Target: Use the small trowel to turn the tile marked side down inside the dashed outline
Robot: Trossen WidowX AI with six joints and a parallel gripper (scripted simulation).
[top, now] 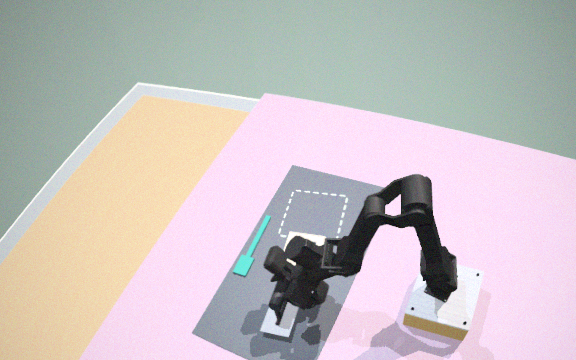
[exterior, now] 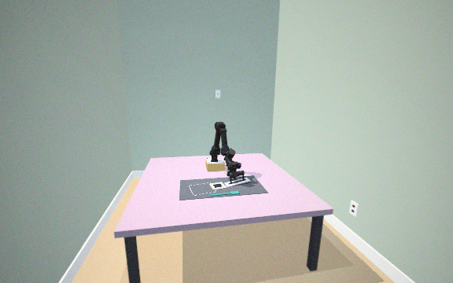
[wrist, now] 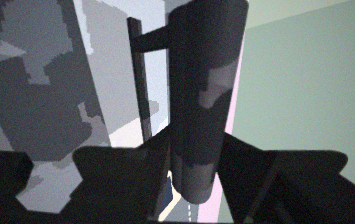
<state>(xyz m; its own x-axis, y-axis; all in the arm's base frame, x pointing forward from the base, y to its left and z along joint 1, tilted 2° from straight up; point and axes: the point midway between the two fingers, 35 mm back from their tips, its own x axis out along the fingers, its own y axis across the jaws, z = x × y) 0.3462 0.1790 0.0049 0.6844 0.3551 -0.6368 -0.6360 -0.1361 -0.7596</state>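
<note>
Now: the tile 30 mm ahead of my gripper tip, 140 mm to the right of it and 50 mm below it. Round my gripper tip: grey mat (20 mm ahead, 110 mm to the right, 80 mm below); then teal trowel (150 mm ahead, 60 mm to the right, 50 mm below).
</note>
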